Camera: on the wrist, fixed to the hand. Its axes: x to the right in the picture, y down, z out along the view.
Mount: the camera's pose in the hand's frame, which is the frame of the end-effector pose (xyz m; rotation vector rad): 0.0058 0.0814 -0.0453 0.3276 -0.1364 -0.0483
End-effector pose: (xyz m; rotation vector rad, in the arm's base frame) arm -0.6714 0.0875 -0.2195 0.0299 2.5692 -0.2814
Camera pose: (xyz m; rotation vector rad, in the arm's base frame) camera -0.6936 0.1762 -0.2009 0.0671 2.3659 -0.6956
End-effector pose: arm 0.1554 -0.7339 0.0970 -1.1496 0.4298 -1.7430
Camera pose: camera 0.1594 -0.7864 0.0199 -1.0387 0.0306 -1.6882
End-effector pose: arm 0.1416 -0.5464 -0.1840 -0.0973 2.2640 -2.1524
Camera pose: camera 0.1306 -0.4975 -0.2627 -0.2853 1.8299 -2.4237
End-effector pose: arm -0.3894 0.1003 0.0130 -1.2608 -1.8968 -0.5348
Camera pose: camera -0.3000 0.1060 0.0391 -1.0604 -2.0332 -0.1541
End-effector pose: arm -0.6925 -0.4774 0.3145 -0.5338 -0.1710 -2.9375
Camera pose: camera -0.6996 -0.5644 0.2813 -0.6834 -0.6749 -2.8312
